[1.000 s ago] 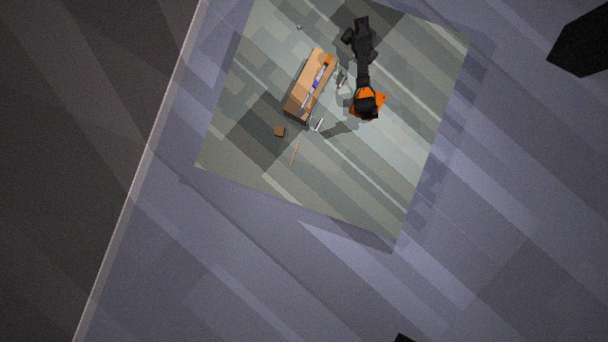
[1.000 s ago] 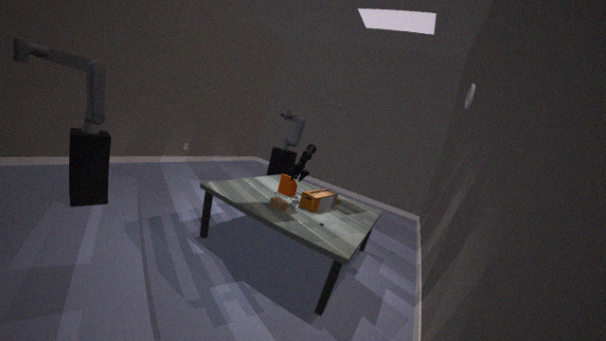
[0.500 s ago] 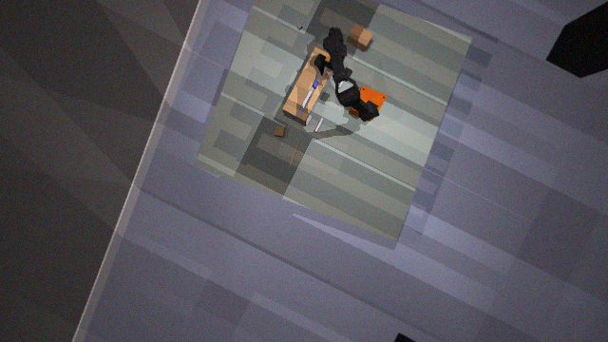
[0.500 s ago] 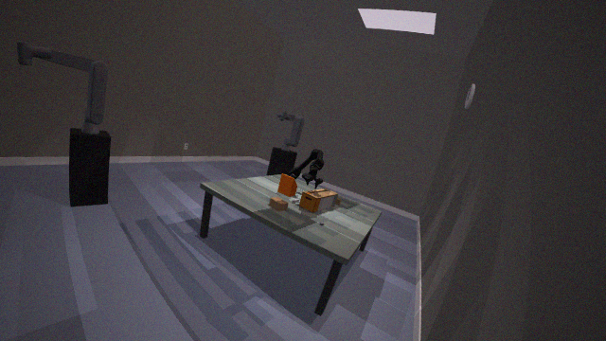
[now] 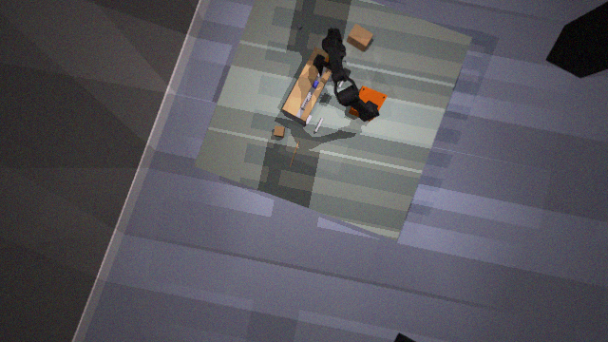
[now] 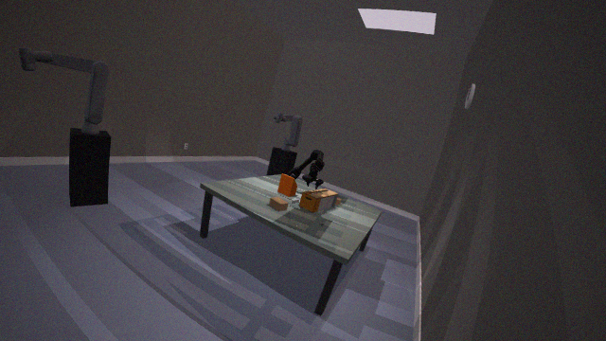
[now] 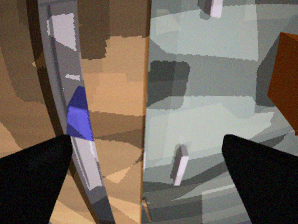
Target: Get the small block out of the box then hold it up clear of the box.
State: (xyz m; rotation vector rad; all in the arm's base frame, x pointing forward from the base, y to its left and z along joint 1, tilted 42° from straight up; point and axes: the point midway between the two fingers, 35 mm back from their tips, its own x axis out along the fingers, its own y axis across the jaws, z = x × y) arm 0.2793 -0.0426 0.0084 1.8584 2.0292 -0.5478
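Now: the blue block 5 cm ahead of my gripper tip, 3 cm to the left of it and 6 cm below it. The rest, counted from my gripper tip: thin stick: 2 cm behind, 43 cm to the left, 15 cm below; then clear-fronted box: 3 cm ahead, 6 cm to the left, 9 cm below; then brown cube: 12 cm ahead, 35 cm to the left, 12 cm below.
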